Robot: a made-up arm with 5 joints. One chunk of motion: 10 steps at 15 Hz.
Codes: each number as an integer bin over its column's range. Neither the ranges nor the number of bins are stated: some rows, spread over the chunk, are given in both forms.
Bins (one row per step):
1: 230 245 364 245 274
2: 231 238 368 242 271
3: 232 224 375 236 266
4: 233 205 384 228 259
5: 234 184 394 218 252
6: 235 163 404 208 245
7: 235 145 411 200 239
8: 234 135 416 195 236
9: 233 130 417 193 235
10: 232 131 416 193 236
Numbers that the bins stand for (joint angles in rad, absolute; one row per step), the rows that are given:
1: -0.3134 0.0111 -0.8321 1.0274 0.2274
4: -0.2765 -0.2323 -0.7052 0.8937 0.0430
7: -0.2519 -0.5975 -0.5341 0.6734 -0.2028
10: -0.2888 -0.6827 -0.5023 0.6183 -0.2396
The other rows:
2: -0.3011 -0.0315 -0.8067 1.0038 0.1905
3: -0.2888 -0.1167 -0.7623 0.9566 0.1290
5: -0.2642 -0.3602 -0.6418 0.8150 -0.0430
6: -0.2519 -0.4880 -0.5784 0.7363 -0.1290
8: -0.2642 -0.6584 -0.5023 0.6341 -0.2396
9: -0.2765 -0.6888 -0.4960 0.6183 -0.2519

